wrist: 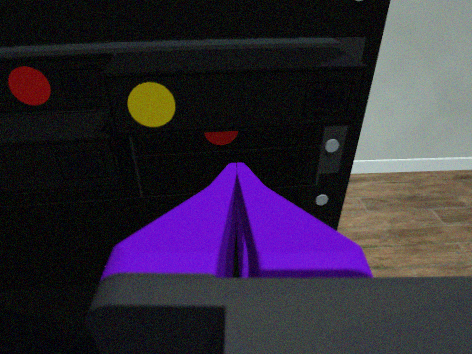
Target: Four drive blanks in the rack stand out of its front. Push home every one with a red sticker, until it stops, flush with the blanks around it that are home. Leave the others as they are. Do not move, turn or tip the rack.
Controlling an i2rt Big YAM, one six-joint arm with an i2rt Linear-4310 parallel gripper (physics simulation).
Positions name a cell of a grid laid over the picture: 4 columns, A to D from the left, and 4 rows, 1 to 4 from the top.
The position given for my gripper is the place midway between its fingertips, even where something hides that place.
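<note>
My gripper (C2) is visible, together with a dark rack (C2).
</note>
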